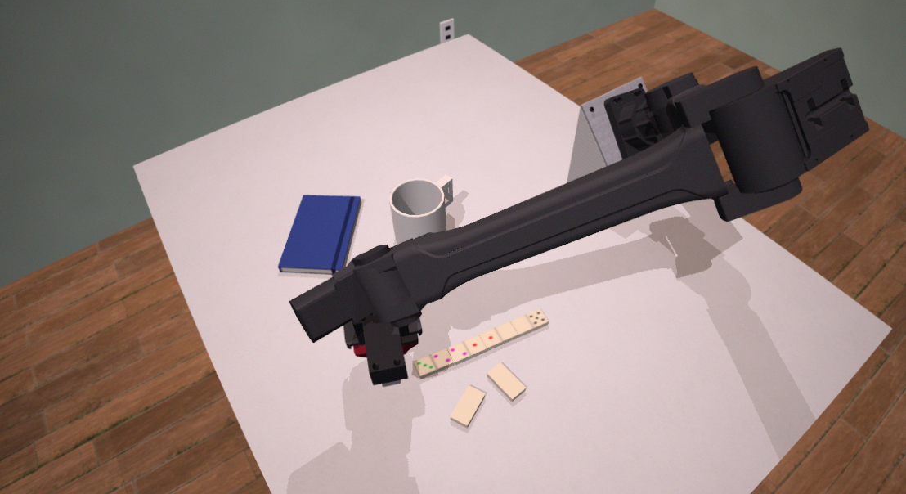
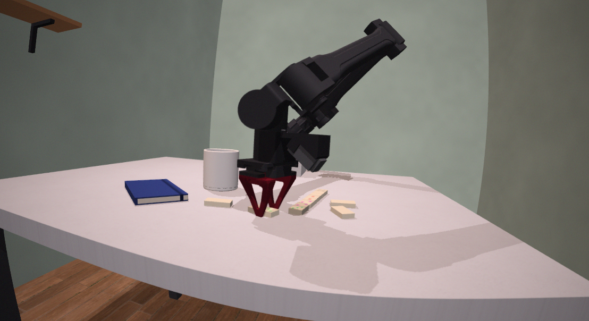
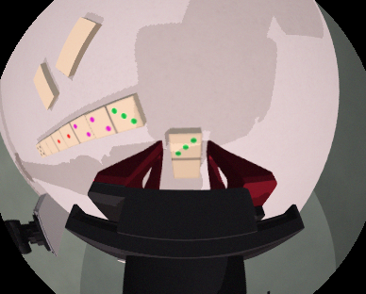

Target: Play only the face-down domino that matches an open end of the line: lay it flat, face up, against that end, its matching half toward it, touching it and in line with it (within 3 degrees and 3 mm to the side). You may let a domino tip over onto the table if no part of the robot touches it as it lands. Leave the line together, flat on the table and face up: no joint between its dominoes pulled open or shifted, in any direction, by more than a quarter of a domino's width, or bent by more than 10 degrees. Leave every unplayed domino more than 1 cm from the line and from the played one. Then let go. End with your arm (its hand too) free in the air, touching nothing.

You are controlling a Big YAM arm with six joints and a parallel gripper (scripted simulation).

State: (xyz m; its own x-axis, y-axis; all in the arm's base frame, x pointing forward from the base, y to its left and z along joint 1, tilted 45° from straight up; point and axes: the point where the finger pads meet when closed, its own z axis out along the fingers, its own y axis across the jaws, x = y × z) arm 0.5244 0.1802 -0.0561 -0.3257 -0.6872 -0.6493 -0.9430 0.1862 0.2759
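Now: hand 10 mm to the left of the domino. From my hand the other things lie so: white mug: 180 mm to the right, 160 mm behind, 30 mm above; then blue notebook: 280 mm to the right, 10 mm behind.
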